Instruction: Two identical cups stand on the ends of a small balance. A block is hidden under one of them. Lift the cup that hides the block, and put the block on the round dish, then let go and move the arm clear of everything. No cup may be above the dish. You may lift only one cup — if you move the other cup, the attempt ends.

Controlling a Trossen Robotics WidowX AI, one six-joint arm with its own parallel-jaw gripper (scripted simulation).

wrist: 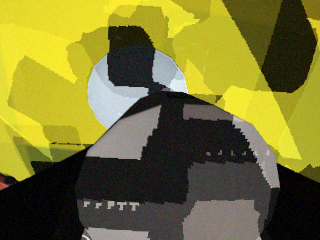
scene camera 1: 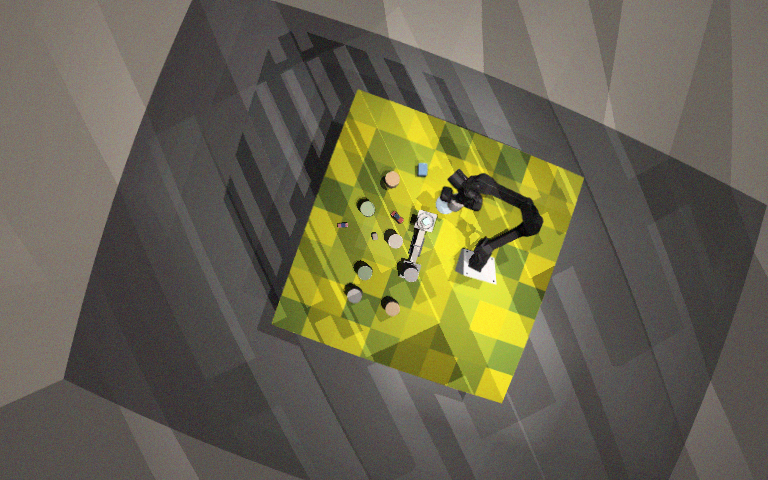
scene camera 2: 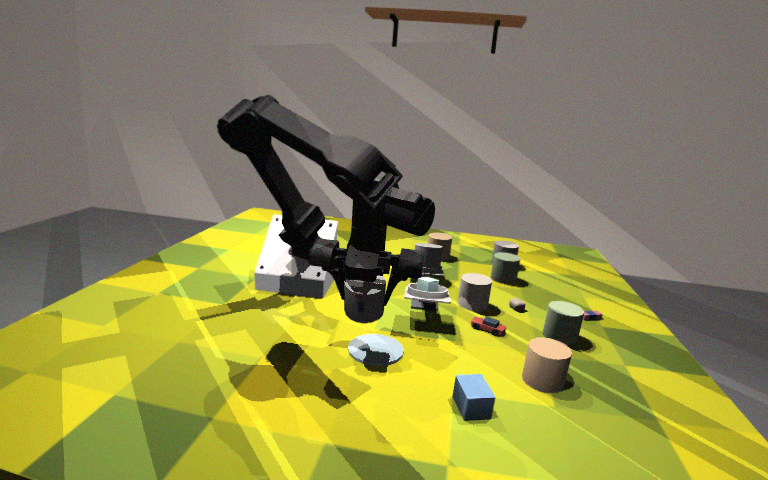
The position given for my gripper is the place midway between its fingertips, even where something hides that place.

Observation:
My gripper point(scene camera 2: 364, 301) holds a cup point(scene camera 2: 363, 302). Further things: a blue box point(scene camera 2: 474, 398), a balance point(scene camera 2: 442, 296) and a round dish point(scene camera 2: 375, 350).
My gripper also shows in the wrist view point(wrist: 171, 151). The round dish also shows in the wrist view point(wrist: 122, 76). The wrist view does not show the blue box: it is out of frame.

